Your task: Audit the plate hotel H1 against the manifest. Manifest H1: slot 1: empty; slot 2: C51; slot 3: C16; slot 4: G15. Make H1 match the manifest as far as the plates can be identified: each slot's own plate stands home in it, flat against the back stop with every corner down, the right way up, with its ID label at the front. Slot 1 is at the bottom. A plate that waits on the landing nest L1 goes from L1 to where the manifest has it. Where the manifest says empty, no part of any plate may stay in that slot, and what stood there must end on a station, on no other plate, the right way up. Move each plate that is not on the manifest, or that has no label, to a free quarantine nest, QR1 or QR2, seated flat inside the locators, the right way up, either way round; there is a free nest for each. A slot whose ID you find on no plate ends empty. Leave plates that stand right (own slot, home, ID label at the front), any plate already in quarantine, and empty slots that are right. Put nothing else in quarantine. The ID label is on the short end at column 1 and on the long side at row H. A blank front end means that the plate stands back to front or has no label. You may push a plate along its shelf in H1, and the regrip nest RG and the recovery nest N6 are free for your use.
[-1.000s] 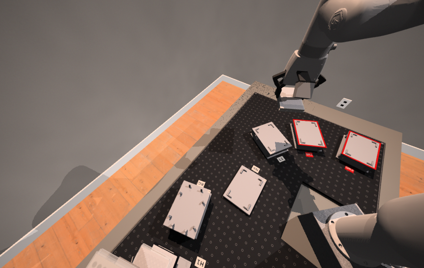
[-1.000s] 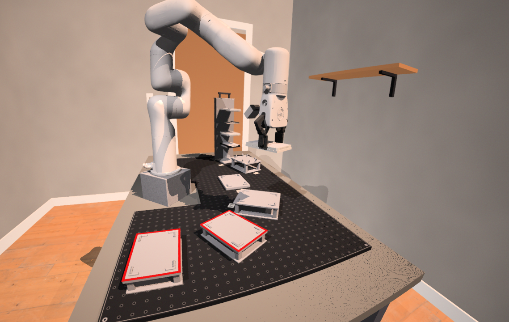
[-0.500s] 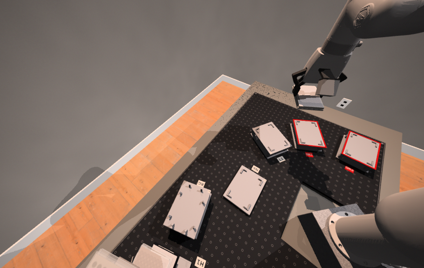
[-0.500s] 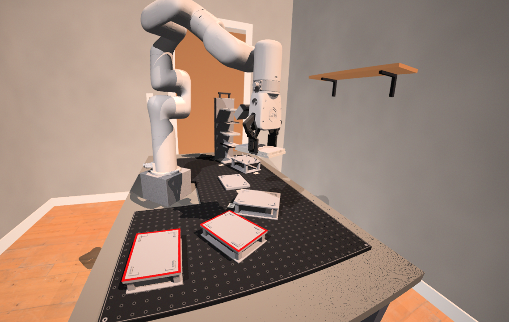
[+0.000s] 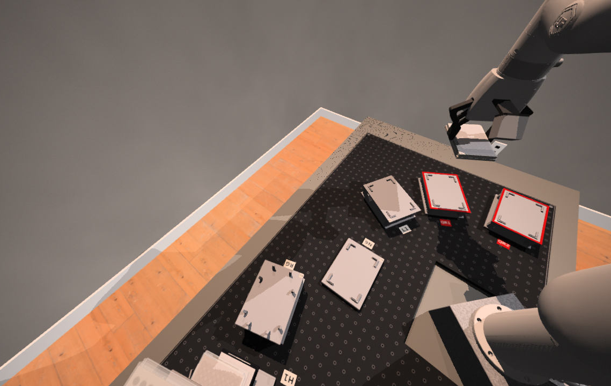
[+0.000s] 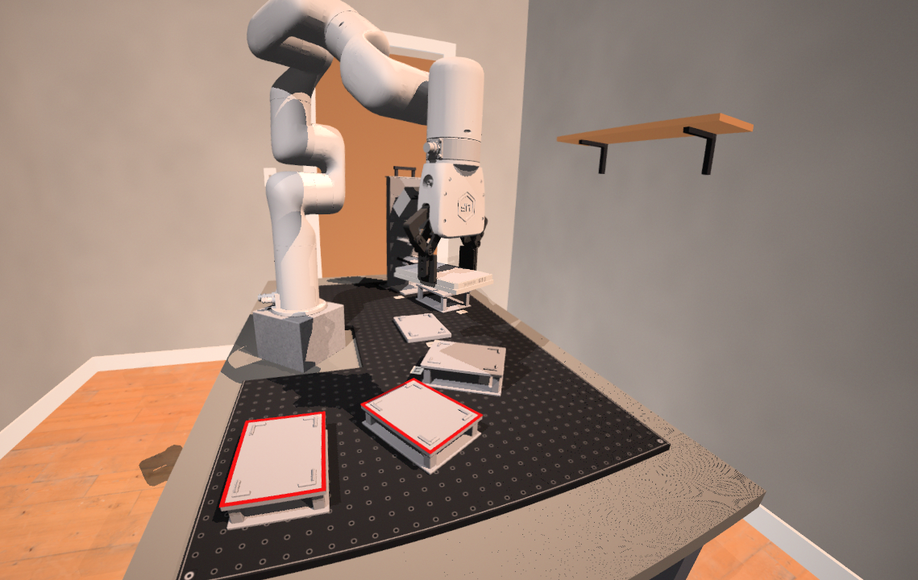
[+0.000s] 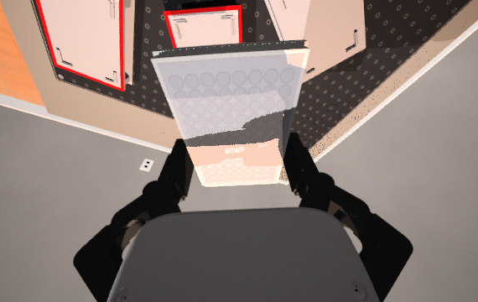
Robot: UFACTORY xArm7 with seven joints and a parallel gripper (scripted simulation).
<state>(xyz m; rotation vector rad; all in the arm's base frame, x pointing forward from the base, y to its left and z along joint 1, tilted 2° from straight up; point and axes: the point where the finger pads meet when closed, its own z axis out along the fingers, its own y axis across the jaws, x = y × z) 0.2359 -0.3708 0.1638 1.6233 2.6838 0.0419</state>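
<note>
The quarantine nest QR1 lies 5 cm behind my hand, 1 cm to the right of it and 23 cm below it. Round my hand: quarantine nest QR2: 26 cm behind, 5 cm to the right, 23 cm below; then landing nest L1: 9 cm ahead, 13 cm to the left, 22 cm below; then white well plate: 1 cm behind, 1 cm to the left, 1 cm below.
</note>
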